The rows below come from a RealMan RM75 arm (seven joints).
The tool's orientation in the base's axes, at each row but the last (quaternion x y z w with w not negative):
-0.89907, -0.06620, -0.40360, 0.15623
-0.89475, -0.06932, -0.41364, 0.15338
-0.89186, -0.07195, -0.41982, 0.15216
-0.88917, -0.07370, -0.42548, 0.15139
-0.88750, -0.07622, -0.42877, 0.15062
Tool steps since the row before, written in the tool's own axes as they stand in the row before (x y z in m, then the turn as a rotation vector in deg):
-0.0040, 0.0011, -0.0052, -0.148, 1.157, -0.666
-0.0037, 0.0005, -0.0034, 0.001, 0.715, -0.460
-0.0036, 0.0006, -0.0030, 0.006, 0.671, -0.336
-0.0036, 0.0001, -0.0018, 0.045, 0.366, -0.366
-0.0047, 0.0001, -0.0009, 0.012, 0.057, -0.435
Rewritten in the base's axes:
-0.0061, -0.0027, 0.0000, -0.284, -1.312, 0.043
-0.0047, -0.0016, -0.0008, -0.151, -0.827, 0.126
-0.0043, -0.0016, -0.0011, -0.069, -0.744, 0.065
-0.0036, -0.0007, -0.0018, -0.145, -0.467, 0.176
-0.0036, -0.0004, -0.0032, -0.299, -0.198, 0.253

